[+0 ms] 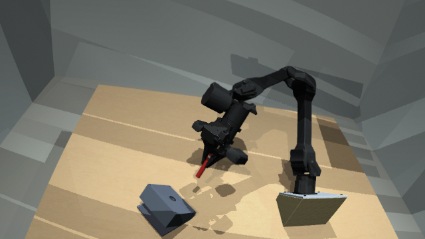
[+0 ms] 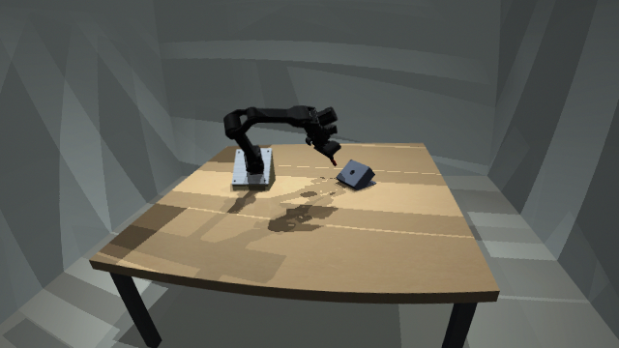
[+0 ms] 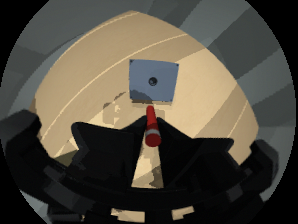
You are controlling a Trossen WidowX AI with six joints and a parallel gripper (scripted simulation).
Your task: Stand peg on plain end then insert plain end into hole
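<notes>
The sloped panel lies 110 mm below my gripper tip, 100 mm ahead of it and 70 mm to the left of it. Also, from my gripper tip: red peg: 10 mm to the right, 10 mm behind, 10 mm above.
</notes>
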